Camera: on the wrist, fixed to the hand. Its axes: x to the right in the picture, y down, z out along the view.
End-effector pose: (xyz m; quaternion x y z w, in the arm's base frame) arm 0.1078 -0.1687 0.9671 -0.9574 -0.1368 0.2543 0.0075
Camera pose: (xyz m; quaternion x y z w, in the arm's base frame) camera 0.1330 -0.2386 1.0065 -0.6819 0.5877 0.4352 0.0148
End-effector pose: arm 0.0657 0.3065 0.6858 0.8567 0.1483 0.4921 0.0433
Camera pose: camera 0.0362 0.2313 0.7093 -0.8085 0.3632 -0.1294 0.4446
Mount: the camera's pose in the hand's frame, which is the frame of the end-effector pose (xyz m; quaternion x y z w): -0.0167 0.0705 -0.0427 0.2180 -0.2368 0.6554 0.6832
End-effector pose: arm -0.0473 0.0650 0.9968 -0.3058 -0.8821 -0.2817 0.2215
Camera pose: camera 0.0208 0.0772 1.0446 -0.8055 -0.5161 0.2174 0.1937
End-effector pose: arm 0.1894 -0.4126 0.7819 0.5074 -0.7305 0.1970 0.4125
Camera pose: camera 0.1453 -0.3440 0.8026 -0.0045 0.8864 -0.4440 0.1309
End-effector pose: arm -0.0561 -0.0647 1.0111 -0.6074 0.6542 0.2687 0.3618
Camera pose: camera -0.1321 -0.0802 1.0436 0.1563 0.8180 0.4219 0.3584
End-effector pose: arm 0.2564 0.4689 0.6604 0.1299 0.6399 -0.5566 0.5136
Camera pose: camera 0.2939 0.5362 0.6267 0.4883 0.1091 -0.2139 0.8390
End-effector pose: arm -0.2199 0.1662 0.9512 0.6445 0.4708 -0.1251 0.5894
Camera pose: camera -0.1923 0.2057 1.0201 0.8478 -0.2676 0.0456 0.4557
